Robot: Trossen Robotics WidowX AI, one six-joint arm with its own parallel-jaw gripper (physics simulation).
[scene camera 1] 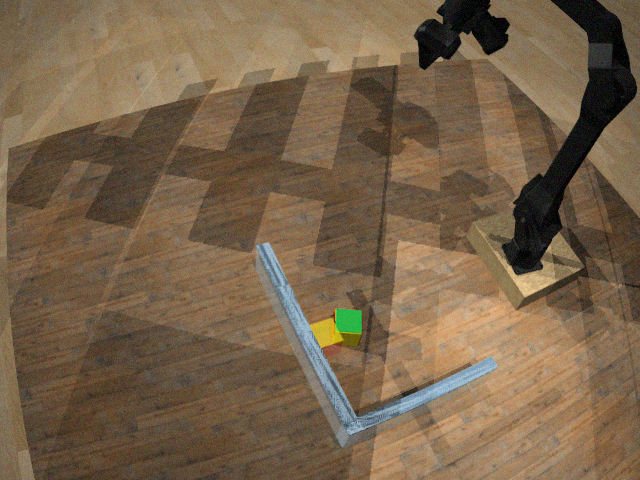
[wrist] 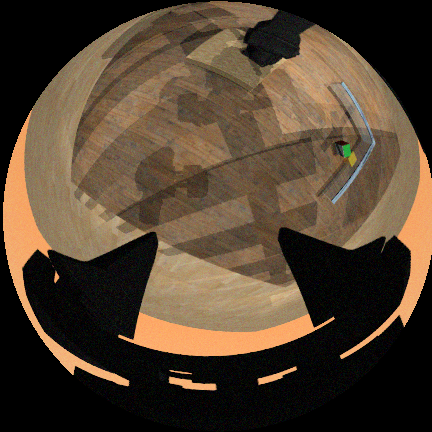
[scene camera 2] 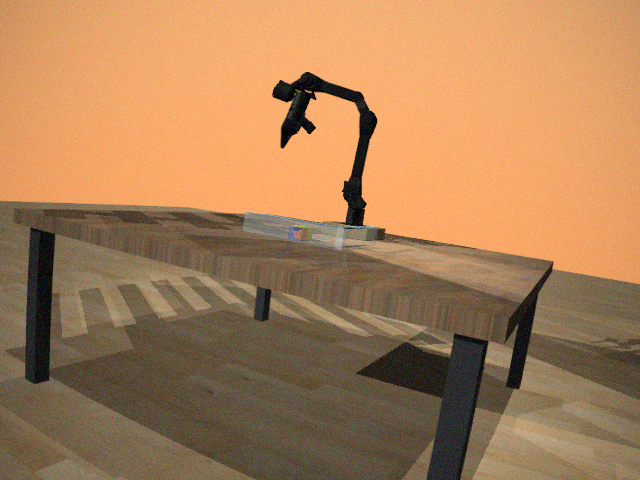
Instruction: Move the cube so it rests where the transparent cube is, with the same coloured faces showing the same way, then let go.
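Pixels of known places: gripper, fingertip midpoint: (scene camera 1: 432,56) (wrist: 218,236) (scene camera 2: 281,148); arm's base at its link origin: (scene camera 1: 522,257) (wrist: 260,54) (scene camera 2: 354,225).
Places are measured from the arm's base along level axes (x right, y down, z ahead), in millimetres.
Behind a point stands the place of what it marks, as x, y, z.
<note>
The solid cube (scene camera 1: 348,321) {-50, 2, 336} (wrist: 346,150) {-47, 2, 335} sits on the table, green face up; a yellow side shows in scene camera 1. The transparent cube (scene camera 1: 325,332) {-61, 1, 373} (wrist: 352,159) {-62, 2, 378} has a yellow top and a faint red side. It stands right beside the solid cube, between it and the long arm of the blue wall, which partly hides it in scene camera 1. In scene camera 2 the two overlap in a small blue, orange and green patch, too small to separate. My gripper (scene camera 1: 456,60) (scene camera 2: 283,145) {259, -235, 130} (wrist: 218,236) {259, -235, 130} is open and empty, high above the table and far from both cubes.
A low L-shaped blue wall (scene camera 1: 289,304) {-19, -19, 415} (wrist: 358,171) {-58, -21, 412} runs past the cubes on two sides, its corner toward the front in scene camera 1. The arm stands on a pale base block (scene camera 1: 555,284) {-63, 11, -51} (scene camera 2: 374,234) (wrist: 212,57) {89, 0, -56}. Shadow bands cross the wooden table (scene camera 1: 155,413) {-130, 42, 631} (scene camera 2: 413,304) {-630, 50, 759}.
</note>
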